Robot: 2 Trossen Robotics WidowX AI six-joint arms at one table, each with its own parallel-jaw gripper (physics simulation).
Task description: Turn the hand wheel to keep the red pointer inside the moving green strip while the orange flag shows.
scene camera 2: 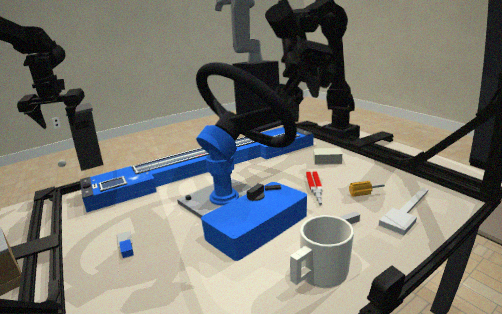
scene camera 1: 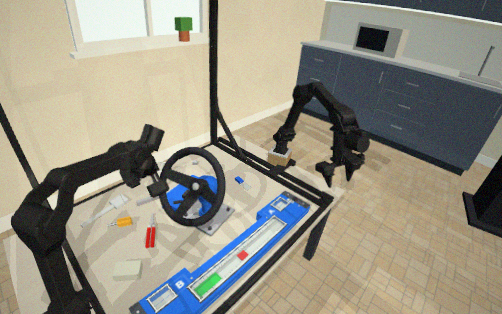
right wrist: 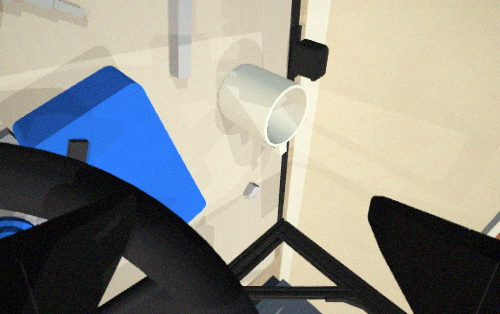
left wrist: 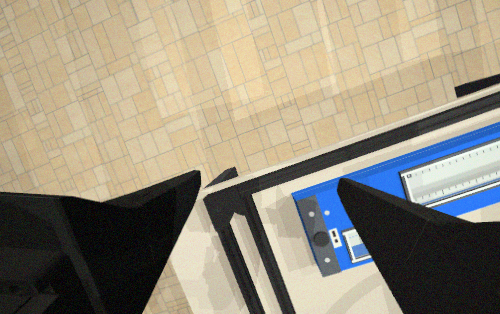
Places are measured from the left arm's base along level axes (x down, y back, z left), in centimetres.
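Pixels of known places: left gripper, fingertip midpoint: (scene camera 2: pixel 59 126) (scene camera 1: pixel 339 184) (left wrist: pixel 269 180); right gripper, fingertip midpoint: (scene camera 2: pixel 305 110) (right wrist: pixel 254 205); left arm's base, origin of the base link: (scene camera 1: pixel 280 150); right arm's base, origin of the base link: (scene camera 2: pixel 340 125).
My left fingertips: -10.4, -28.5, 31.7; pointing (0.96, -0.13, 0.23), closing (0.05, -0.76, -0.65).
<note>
For each thing: its middle in the pictures, then the offset to it from my left fingertips, as dx, dy, dz. "pt": a spot on its surface instead.
- red pointer, surface spot: (scene camera 1: pixel 242 255) pt +14.4, -34.3, -22.5
- green strip, surface spot: (scene camera 1: pixel 207 285) pt +14.5, -48.5, -27.0
- Windows A, surface spot: (scene camera 1: pixel 280 203) pt +14.4, -4.9, -19.6
- B, surface spot: (scene camera 1: pixel 161 297) pt +14.5, -57.8, -36.3
- mug, body centre: (right wrist: pixel 266 113) (scene camera 2: pixel 320 253) (scene camera 1: pixel 162 171) +13.7, -12.9, -74.6
- Red pliers, body centre: (scene camera 2: pixel 315 187) (scene camera 1: pixel 151 229) +17.9, -38.5, -58.4
- orange screwdriver, body centre: (scene camera 2: pixel 367 187) (scene camera 1: pixel 119 222) +16.8, -43.1, -70.2
- pale block, body centre: (scene camera 2: pixel 327 156) (scene camera 1: pixel 128 270) +16.9, -55.6, -52.3
The black hand wheel (scene camera 1: pixel 221 187) (scene camera 2: pixel 260 93) (right wrist: pixel 190 240) stands tilted on a blue post. The blue gauge housing (scene camera 1: pixel 297 212) (scene camera 2: pixel 175 175) (left wrist: pixel 380 175) lies along the table edge. In scene camera 1 the red pointer (scene camera 1: pixel 242 255) is outside the green strip (scene camera 1: pixel 207 285), to its upper right. Windows A (scene camera 1: pixel 280 203) and B (scene camera 1: pixel 161 297) show no orange there. My right gripper (scene camera 1: pixel 158 180) (scene camera 2: pixel 302 92) is open at the wheel's rim; contact is unclear. My left gripper (scene camera 1: pixel 339 181) (scene camera 2: pixel 60 119) (left wrist: pixel 269 180) is open and empty beyond the table corner, away from the wheel.
A blue box (scene camera 2: pixel 255 225) (right wrist: pixel 135 145) and a mug (scene camera 2: pixel 332 260) (right wrist: pixel 250 95) stand near the wheel. Red pliers (scene camera 1: pixel 150 237) (scene camera 2: pixel 314 181), an orange screwdriver (scene camera 1: pixel 124 222) (scene camera 2: pixel 361 188) and a pale block (scene camera 1: pixel 127 270) (scene camera 2: pixel 328 157) lie on the table. Black frame bars edge it.
</note>
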